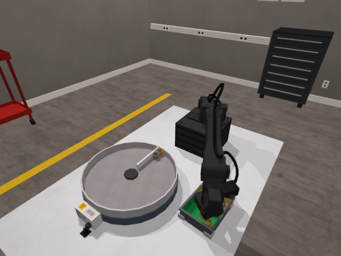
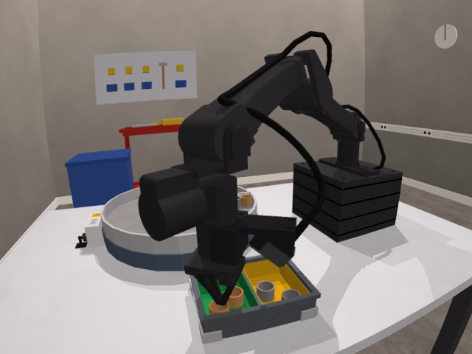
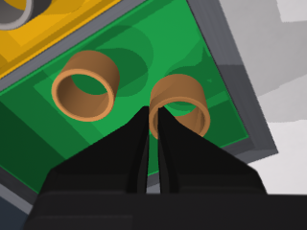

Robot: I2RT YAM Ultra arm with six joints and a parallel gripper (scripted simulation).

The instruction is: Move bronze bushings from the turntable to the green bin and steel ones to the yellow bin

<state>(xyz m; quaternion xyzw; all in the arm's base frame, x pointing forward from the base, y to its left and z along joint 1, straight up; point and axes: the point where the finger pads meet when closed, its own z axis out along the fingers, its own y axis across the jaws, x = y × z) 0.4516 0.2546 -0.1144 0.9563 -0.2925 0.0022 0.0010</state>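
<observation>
Now: the green bin 1 cm behind my hand, 2 cm to the right of it and 3 cm below it. From my hand the other things lie so: dark grey tray: 6 cm behind, 2 cm to the right, 2 cm below; then turntable: 1 cm ahead, 38 cm to the right, 1 cm above; then yellow bin: 10 cm behind, 2 cm to the right, 3 cm below.
</observation>
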